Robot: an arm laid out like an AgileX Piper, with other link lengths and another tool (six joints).
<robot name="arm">
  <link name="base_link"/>
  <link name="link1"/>
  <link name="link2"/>
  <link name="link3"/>
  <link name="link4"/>
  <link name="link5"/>
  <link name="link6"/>
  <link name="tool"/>
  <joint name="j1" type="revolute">
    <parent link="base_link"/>
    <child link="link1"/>
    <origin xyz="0 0 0.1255" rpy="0 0 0"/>
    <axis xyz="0 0 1"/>
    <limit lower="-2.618" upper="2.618"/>
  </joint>
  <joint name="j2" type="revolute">
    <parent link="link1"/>
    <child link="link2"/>
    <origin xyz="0 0 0" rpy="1.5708 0 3.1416"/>
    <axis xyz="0 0 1"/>
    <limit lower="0" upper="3.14"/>
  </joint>
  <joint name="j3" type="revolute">
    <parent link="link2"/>
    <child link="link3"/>
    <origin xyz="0.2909 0.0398 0" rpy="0 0 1.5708"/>
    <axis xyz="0 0 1"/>
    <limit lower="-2.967" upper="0"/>
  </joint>
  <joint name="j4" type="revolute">
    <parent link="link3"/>
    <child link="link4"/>
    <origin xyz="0.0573 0.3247 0" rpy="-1.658 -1.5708 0"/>
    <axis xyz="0 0 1"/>
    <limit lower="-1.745" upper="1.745"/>
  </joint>
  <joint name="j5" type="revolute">
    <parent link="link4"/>
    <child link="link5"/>
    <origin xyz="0 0 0" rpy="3.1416 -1.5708 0"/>
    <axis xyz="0 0 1"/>
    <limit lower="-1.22" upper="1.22"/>
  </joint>
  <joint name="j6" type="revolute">
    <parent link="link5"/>
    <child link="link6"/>
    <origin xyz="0.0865 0 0" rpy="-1.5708 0 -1.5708"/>
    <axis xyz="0 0 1"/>
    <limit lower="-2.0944" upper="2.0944"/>
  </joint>
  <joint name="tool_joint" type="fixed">
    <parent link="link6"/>
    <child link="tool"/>
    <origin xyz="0.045 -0.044 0.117" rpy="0 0.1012 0.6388"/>
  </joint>
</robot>
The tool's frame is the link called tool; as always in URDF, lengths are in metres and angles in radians.
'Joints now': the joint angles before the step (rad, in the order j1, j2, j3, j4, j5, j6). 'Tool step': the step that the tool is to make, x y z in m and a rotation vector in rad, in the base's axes. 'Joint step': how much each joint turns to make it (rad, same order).
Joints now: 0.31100 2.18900 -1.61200 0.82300 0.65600 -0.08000
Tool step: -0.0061 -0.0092 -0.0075 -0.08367 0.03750 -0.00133
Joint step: 0.00292 -0.01597 -0.00010 -0.15702 0.03309 0.12597
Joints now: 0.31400 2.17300 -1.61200 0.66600 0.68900 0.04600
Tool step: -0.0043 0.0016 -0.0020 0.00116 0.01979 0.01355
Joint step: -0.00003 0.00010 -0.00009 0.00103 0.02401 -0.00105
